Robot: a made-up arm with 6 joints. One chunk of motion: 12 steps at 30 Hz.
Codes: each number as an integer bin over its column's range. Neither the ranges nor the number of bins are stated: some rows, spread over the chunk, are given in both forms.
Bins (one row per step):
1: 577 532 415 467 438 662
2: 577 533 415 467 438 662
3: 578 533 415 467 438 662
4: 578 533 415 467 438 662
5: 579 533 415 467 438 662
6: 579 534 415 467 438 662
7: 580 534 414 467 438 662
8: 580 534 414 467 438 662
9: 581 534 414 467 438 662
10: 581 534 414 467 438 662
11: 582 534 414 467 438 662
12: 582 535 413 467 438 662
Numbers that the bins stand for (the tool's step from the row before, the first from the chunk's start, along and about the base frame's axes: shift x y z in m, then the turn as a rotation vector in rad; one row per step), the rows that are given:
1: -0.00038 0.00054 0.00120 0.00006 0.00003 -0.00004
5: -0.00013 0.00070 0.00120 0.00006 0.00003 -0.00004
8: -0.00001 0.00085 0.00110 0.00006 0.00003 -0.00004
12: 0.00024 0.00101 0.00099 0.00006 0.00003 -0.00004
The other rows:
2: -0.00038 0.00070 0.00120 0.00006 0.00003 -0.00004
3: -0.00026 0.00070 0.00120 0.00006 0.00003 -0.00004
4: -0.00026 0.00070 0.00120 0.00006 0.00003 -0.00004
6: -0.00013 0.00085 0.00120 0.00006 0.00003 -0.00004
7: -0.00001 0.00085 0.00110 0.00006 0.00003 -0.00004
9: 0.00012 0.00085 0.00110 0.00006 0.00003 -0.00004
10: 0.00012 0.00085 0.00110 0.00006 0.00003 -0.00004
11: 0.00024 0.00085 0.00110 0.00006 0.00003 -0.00004

